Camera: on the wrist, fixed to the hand. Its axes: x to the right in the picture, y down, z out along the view.
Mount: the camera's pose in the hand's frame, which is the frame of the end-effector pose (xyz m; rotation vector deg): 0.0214 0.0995 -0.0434 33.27 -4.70 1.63
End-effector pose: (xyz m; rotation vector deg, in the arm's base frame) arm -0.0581 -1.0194 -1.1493 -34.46 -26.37 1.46
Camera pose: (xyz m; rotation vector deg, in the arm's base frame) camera -0.0096 -0.9572 -1.2269 -2.06 -28.41 11.73
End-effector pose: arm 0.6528 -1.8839 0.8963 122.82 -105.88 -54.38
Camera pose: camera 0.5945 -1.9385 0.9729 -112.92 114.31 25.45
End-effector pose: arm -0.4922 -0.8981 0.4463 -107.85 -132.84 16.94
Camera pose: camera -0.3920 -0.8547 0.4643 -93.11 -111.87 54.20
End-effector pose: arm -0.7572 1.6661 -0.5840 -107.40 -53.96 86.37
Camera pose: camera -0.6943 1.6236 -0.6645 -81.22 -25.07 95.19
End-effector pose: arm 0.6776 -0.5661 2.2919 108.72 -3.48 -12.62
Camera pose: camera 0.7131 -0.5620 2.3966 141.08 -13.02 -16.16
